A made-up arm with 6 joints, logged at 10 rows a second.
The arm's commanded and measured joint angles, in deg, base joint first. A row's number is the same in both.
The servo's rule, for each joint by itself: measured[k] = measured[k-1] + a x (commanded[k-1-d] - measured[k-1]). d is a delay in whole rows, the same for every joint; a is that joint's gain. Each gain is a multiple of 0.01, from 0.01 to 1. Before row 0 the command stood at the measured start. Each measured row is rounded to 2 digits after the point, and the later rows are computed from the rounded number. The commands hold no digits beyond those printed.
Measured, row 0:
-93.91, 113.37, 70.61, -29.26, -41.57, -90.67
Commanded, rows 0 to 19:
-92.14, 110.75, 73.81, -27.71, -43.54, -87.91
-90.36, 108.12, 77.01, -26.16, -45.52, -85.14
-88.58, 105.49, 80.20, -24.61, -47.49, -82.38
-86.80, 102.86, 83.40, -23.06, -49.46, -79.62
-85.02, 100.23, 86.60, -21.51, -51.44, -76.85
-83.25, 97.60, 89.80, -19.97, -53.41, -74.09
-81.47, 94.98, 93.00, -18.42, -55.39, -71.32
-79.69, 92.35, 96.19, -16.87, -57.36, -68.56
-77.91, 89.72, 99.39, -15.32, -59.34, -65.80
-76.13, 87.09, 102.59, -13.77, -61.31, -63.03
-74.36, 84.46, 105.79, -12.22, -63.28, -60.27
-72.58, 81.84, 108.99, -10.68, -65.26, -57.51
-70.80, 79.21, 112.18, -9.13, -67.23, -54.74
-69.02, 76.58, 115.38, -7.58, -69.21, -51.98
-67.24, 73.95, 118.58, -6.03, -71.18, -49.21
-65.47, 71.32, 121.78, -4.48, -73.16, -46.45
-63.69, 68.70, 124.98, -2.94, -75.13, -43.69
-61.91, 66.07, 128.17, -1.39, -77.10, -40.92
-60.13, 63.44, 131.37, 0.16, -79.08, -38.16
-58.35, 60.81, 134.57, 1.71, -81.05, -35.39
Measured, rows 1 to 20:
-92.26, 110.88, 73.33, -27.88, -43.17, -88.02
-90.49, 108.26, 76.46, -26.35, -45.07, -85.26
-88.71, 105.63, 79.64, -24.80, -47.03, -82.50
-86.93, 103.00, 82.84, -23.25, -49.00, -79.74
-85.15, 100.37, 86.04, -21.70, -50.98, -76.97
-83.38, 97.74, 89.24, -20.16, -52.95, -74.21
-81.60, 95.12, 92.44, -18.61, -54.93, -71.44
-79.82, 92.49, 95.63, -17.06, -56.90, -68.68
-78.04, 89.86, 98.83, -15.51, -58.88, -65.92
-76.26, 87.23, 102.03, -13.96, -60.85, -63.15
-74.49, 84.60, 105.23, -12.41, -62.82, -60.39
-72.71, 81.98, 108.43, -10.87, -64.80, -57.63
-70.93, 79.35, 111.62, -9.32, -66.77, -54.86
-69.15, 76.72, 114.82, -7.77, -68.75, -52.10
-67.37, 74.09, 118.02, -6.22, -70.72, -49.33
-65.60, 71.46, 121.22, -4.67, -72.70, -46.57
-63.82, 68.84, 124.42, -3.13, -74.67, -43.81
-62.04, 66.21, 127.61, -1.58, -76.64, -41.04
-60.26, 63.58, 130.81, -0.03, -78.62, -38.28
-58.48, 60.95, 134.01, 1.52, -80.59, -35.51
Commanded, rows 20 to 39:
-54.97, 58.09, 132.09, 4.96, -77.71, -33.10
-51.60, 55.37, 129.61, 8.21, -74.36, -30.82
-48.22, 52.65, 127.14, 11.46, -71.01, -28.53
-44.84, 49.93, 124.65, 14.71, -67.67, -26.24
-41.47, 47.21, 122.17, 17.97, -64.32, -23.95
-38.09, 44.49, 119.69, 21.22, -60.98, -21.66
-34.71, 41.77, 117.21, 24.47, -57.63, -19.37
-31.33, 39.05, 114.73, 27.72, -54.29, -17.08
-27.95, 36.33, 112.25, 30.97, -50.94, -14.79
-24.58, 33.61, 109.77, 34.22, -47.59, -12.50
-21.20, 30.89, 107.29, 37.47, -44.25, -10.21
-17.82, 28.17, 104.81, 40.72, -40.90, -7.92
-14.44, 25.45, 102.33, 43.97, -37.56, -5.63
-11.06, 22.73, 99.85, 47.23, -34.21, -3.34
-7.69, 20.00, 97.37, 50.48, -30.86, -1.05
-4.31, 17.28, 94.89, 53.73, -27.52, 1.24
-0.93, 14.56, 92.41, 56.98, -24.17, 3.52
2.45, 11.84, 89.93, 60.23, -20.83, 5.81
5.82, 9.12, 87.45, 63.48, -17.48, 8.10
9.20, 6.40, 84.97, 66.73, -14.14, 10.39
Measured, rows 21 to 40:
-55.22, 58.23, 132.38, 4.58, -78.26, -33.20
-51.85, 55.51, 130.03, 7.81, -75.10, -30.92
-48.47, 52.79, 127.57, 11.06, -71.79, -28.63
-45.09, 50.07, 125.09, 14.31, -68.45, -26.34
-41.72, 47.35, 122.61, 17.57, -65.10, -24.05
-38.34, 44.63, 120.13, 20.82, -61.76, -21.76
-34.96, 41.91, 117.65, 24.07, -58.41, -19.47
-31.58, 39.19, 115.17, 27.32, -55.07, -17.18
-28.20, 36.47, 112.69, 30.57, -51.72, -14.89
-24.83, 33.75, 110.21, 33.82, -48.37, -12.60
-21.45, 31.03, 107.73, 37.07, -45.03, -10.31
-18.07, 28.31, 105.25, 40.32, -41.68, -8.02
-14.69, 25.59, 102.77, 43.57, -38.34, -5.73
-11.31, 22.87, 100.29, 46.83, -34.99, -3.44
-7.94, 20.14, 97.81, 50.08, -31.64, -1.15
-4.56, 17.42, 95.33, 53.33, -28.30, 1.14
-1.18, 14.70, 92.85, 56.58, -24.95, 3.42
2.20, 11.98, 90.37, 59.83, -21.61, 5.71
5.57, 9.26, 87.89, 63.08, -18.26, 8.00
8.95, 6.54, 85.41, 66.33, -14.92, 10.29

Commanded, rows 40 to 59:
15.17, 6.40, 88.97, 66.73, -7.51, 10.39
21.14, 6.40, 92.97, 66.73, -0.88, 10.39
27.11, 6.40, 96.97, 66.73, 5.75, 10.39
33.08, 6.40, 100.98, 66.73, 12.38, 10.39
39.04, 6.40, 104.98, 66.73, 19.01, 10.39
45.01, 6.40, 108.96, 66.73, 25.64, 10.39
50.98, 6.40, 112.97, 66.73, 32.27, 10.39
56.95, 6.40, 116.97, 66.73, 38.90, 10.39
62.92, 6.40, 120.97, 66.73, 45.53, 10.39
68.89, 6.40, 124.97, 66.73, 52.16, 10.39
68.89, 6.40, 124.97, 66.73, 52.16, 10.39
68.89, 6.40, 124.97, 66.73, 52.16, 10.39
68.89, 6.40, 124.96, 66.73, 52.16, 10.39
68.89, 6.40, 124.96, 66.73, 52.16, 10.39
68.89, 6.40, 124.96, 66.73, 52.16, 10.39
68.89, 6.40, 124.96, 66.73, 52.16, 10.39
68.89, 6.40, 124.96, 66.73, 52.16, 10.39
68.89, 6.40, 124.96, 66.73, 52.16, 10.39
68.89, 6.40, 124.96, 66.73, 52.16, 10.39
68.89, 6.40, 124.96, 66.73, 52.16, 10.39
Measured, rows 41 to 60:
14.73, 6.41, 88.44, 66.69, -8.92, 10.39
20.69, 6.40, 92.29, 66.73, -2.41, 10.39
26.66, 6.40, 96.27, 66.73, 4.20, 10.39
32.63, 6.40, 100.27, 66.73, 10.83, 10.39
38.59, 6.40, 104.27, 66.73, 17.46, 10.39
44.56, 6.40, 108.26, 66.73, 24.09, 10.39
50.53, 6.40, 112.26, 66.73, 30.72, 10.39
56.50, 6.40, 116.26, 66.73, 37.35, 10.39
62.47, 6.40, 120.26, 66.73, 43.98, 10.39
68.44, 6.40, 124.26, 66.73, 50.61, 10.39
68.86, 6.40, 124.86, 66.73, 51.87, 10.39
68.89, 6.40, 124.95, 66.73, 52.10, 10.39
68.89, 6.40, 124.96, 66.73, 52.15, 10.39
68.89, 6.40, 124.96, 66.73, 52.16, 10.39
68.89, 6.40, 124.96, 66.73, 52.16, 10.39
68.89, 6.40, 124.96, 66.73, 52.16, 10.39
68.89, 6.40, 124.96, 66.73, 52.16, 10.39
68.89, 6.40, 124.96, 66.73, 52.16, 10.39
68.89, 6.40, 124.96, 66.73, 52.16, 10.39
68.89, 6.40, 124.96, 66.73, 52.16, 10.39

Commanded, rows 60 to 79:
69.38, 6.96, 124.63, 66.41, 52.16, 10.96
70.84, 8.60, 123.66, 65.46, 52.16, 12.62
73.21, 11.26, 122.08, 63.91, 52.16, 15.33
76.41, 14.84, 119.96, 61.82, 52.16, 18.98
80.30, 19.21, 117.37, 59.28, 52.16, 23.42
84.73, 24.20, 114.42, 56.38, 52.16, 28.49
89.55, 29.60, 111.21, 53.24, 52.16, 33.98
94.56, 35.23, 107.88, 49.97, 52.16, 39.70
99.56, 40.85, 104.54, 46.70, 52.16, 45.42
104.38, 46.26, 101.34, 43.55, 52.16, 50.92
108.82, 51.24, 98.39, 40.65, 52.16, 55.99
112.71, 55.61, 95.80, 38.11, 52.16, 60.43
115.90, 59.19, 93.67, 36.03, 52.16, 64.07
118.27, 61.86, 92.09, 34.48, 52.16, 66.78
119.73, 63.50, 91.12, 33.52, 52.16, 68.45
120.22, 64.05, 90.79, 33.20, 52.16, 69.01
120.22, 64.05, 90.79, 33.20, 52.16, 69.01
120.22, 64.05, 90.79, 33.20, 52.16, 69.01
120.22, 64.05, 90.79, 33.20, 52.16, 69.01
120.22, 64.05, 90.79, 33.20, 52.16, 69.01
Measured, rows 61 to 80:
69.35, 6.93, 124.68, 66.45, 52.16, 10.94
70.74, 8.52, 123.81, 65.57, 52.16, 12.55
73.04, 11.12, 122.34, 64.09, 52.16, 15.22
76.17, 14.65, 120.32, 62.07, 52.16, 18.83
80.01, 18.98, 117.81, 59.59, 52.16, 23.24
84.40, 23.94, 114.93, 56.73, 52.16, 28.28
89.19, 29.32, 111.77, 53.62, 52.16, 33.75
94.18, 34.93, 108.46, 50.37, 52.16, 39.46
99.18, 40.55, 105.13, 47.10, 52.16, 45.18
104.02, 45.97, 101.91, 43.94, 52.16, 50.69
108.48, 50.98, 98.92, 41.01, 52.16, 55.78
112.41, 55.38, 96.27, 38.43, 52.16, 60.24
115.66, 59.00, 94.06, 36.29, 52.16, 63.92
118.09, 61.72, 92.39, 34.68, 52.16, 66.67
119.62, 63.41, 91.31, 33.65, 52.16, 68.38
120.18, 64.02, 90.87, 33.25, 52.16, 68.98
120.22, 64.05, 90.80, 33.21, 52.16, 69.01
120.22, 64.05, 90.79, 33.20, 52.16, 69.01
120.22, 64.05, 90.79, 33.20, 52.16, 69.01
120.22, 64.05, 90.79, 33.20, 52.16, 69.01

